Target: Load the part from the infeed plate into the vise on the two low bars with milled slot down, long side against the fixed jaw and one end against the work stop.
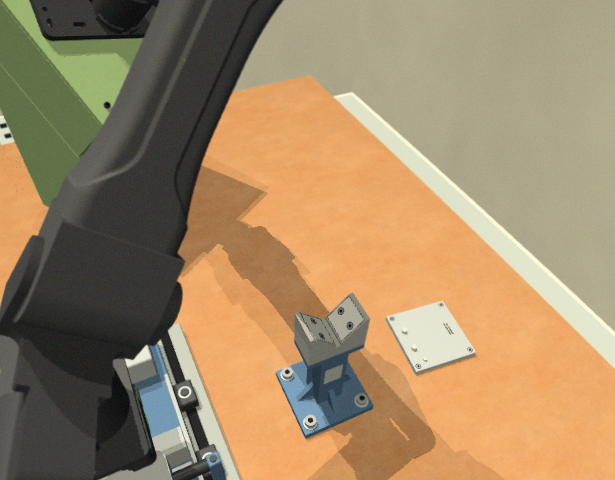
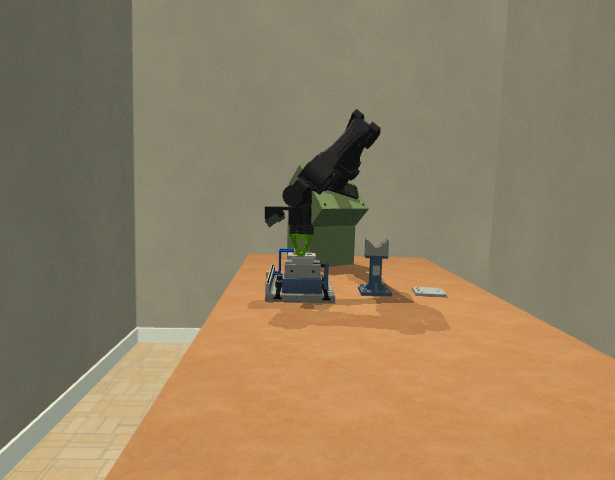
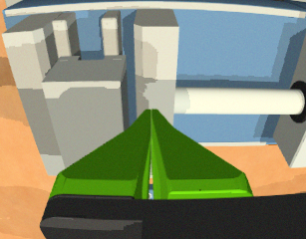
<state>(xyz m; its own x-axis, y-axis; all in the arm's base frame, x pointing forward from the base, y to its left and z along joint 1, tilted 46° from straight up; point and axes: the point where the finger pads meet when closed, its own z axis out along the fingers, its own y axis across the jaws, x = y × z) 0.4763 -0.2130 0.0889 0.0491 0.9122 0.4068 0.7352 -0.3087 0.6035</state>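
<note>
Now: hand 30 mm above the moving jaw. From my hand the other things lie so: grey part 30 mm ahead, 20 mm below; work stop 50 mm to the left, 40 mm ahead, 20 mm below; white cylinder rod 50 mm behind, 30 mm below, 10 mm to the left.
</note>
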